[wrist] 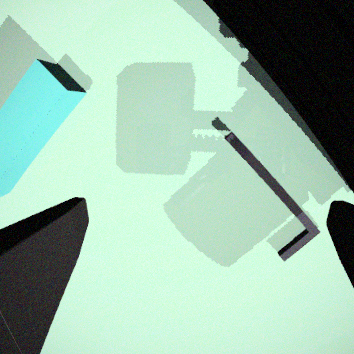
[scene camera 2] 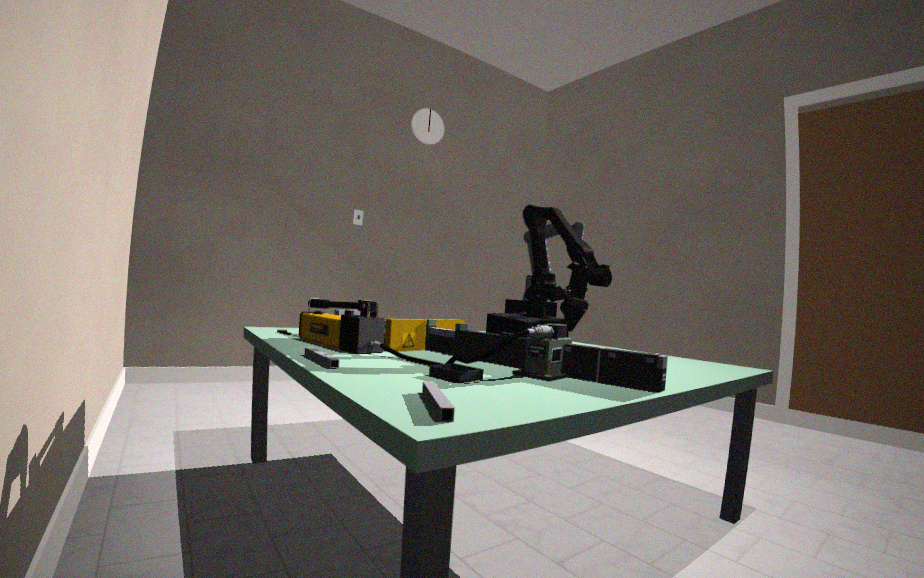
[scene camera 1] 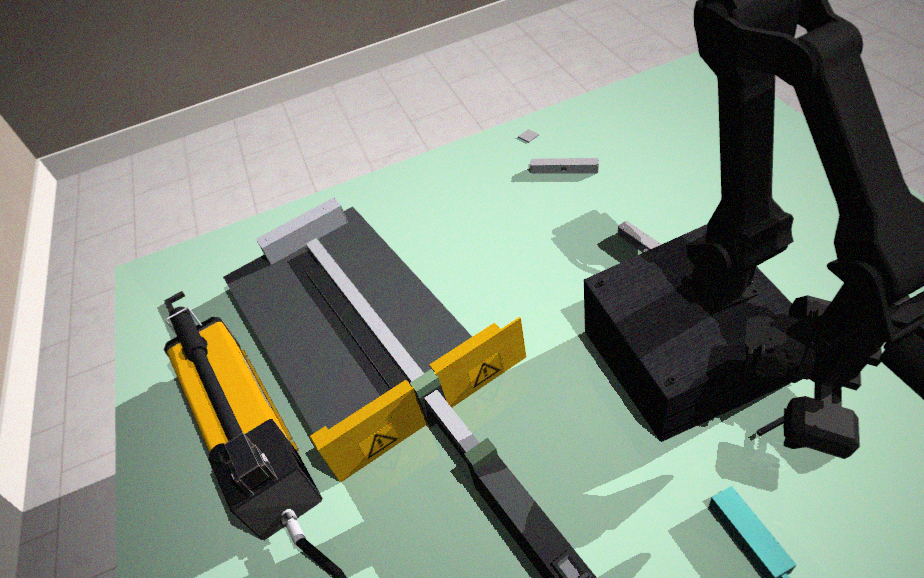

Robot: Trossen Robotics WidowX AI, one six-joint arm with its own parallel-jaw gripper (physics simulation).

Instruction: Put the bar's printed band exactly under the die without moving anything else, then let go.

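Where they show: gripper, between the fingertips: (wrist: 210, 211) (scene camera 2: 567, 331) (scene camera 1: 789, 412); arm's base, origin of its link: (scene camera 2: 536, 316) (scene camera 1: 721, 285).
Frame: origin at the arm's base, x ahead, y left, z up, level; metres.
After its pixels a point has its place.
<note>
My gripper (scene camera 2: 573, 325) {x 0.014, y 0.171, z -0.037 m} (wrist: 210, 211) {x 0.014, y 0.171, z -0.037 m} is open and empty, pointing down beside the black arm base (scene camera 1: 688, 333) {x 0.073, y 0.047, z -0.006 m}. Its fingers straddle part of the table where a thin dark L-shaped key (wrist: 270, 177) {x -0.014, y 0.143, z -0.114 m} lies. A grey bar (scene camera 1: 563, 165) {x 0.036, y -0.437, z -0.101 m} with a small dark mark on its side lies at the back in scene camera 1. Another grey bar (scene camera 1: 635, 233) {x 0.003, y -0.219, z -0.099 m} lies partly hidden behind the base. Two more grey bars (scene camera 2: 320, 357) {x 0.788, y 0.191, z -0.106 m} (scene camera 2: 437, 402) {x 0.724, y 0.622, z -0.101 m} lie near the table edge in scene camera 2. I cannot tell which bar carries the printed band, nor pick out the die.
A dark bed (scene camera 1: 272, 299) {x 0.591, y -0.309, z -0.070 m} with a grey rail (scene camera 1: 361, 299) {x 0.452, y -0.227, z -0.050 m} and yellow guard (scene camera 1: 381, 432) {x 0.473, y -0.008, z -0.072 m} stands beside a yellow-black unit (scene camera 1: 231, 368) {x 0.652, y -0.166, z -0.036 m} (scene camera 2: 320, 330) {x 0.714, y -0.125, z -0.078 m}. A cyan block (scene camera 1: 751, 531) {x 0.109, y 0.259, z -0.092 m} (wrist: 35, 125) {x 0.097, y 0.235, z -0.092 m} lies near the gripper. A green-grey box (scene camera 2: 543, 357) {x 0.353, y 0.432, z -0.072 m} and black panel (scene camera 2: 616, 368) {x 0.240, y 0.548, z -0.083 m} stand on the table (scene camera 2: 517, 408) {x 0.581, y 0.627, z -0.120 m}.
</note>
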